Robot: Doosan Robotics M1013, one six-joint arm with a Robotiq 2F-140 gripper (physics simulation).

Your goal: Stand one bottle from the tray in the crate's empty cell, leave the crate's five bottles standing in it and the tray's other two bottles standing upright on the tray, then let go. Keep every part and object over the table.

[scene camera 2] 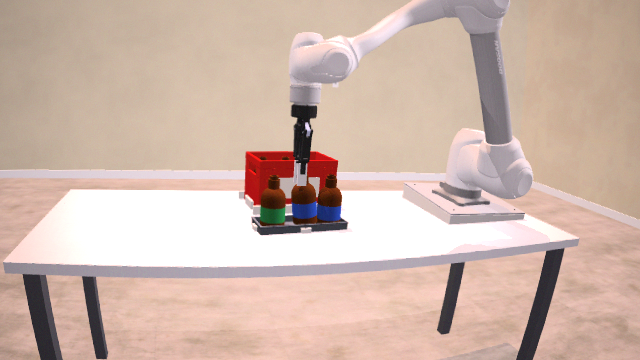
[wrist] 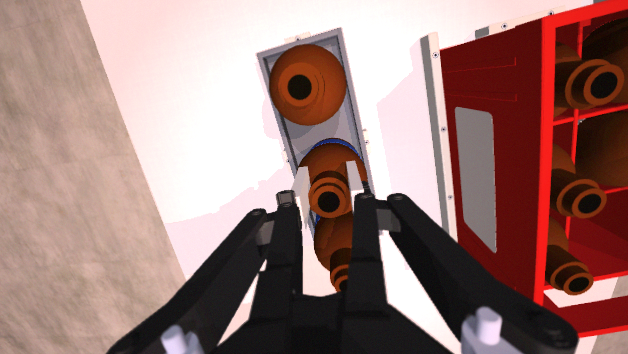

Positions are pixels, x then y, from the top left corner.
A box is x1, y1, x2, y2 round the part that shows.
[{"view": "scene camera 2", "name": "my gripper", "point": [299, 183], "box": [291, 104, 316, 185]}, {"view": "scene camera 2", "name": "green-labelled bottle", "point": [273, 200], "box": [260, 175, 285, 225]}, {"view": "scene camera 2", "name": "blue-labelled bottle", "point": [329, 204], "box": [316, 174, 341, 222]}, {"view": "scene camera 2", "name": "blue-labelled bottle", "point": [304, 207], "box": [291, 174, 316, 224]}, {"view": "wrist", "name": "my gripper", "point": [328, 178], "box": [106, 161, 579, 353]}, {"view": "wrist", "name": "green-labelled bottle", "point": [307, 84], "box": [269, 44, 346, 125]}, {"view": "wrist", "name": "blue-labelled bottle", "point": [332, 242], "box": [313, 211, 352, 291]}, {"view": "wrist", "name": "blue-labelled bottle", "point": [329, 196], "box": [296, 138, 367, 217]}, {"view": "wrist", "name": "green-labelled bottle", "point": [579, 84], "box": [553, 41, 623, 117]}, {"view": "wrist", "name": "blue-labelled bottle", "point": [572, 195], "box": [549, 143, 606, 217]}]
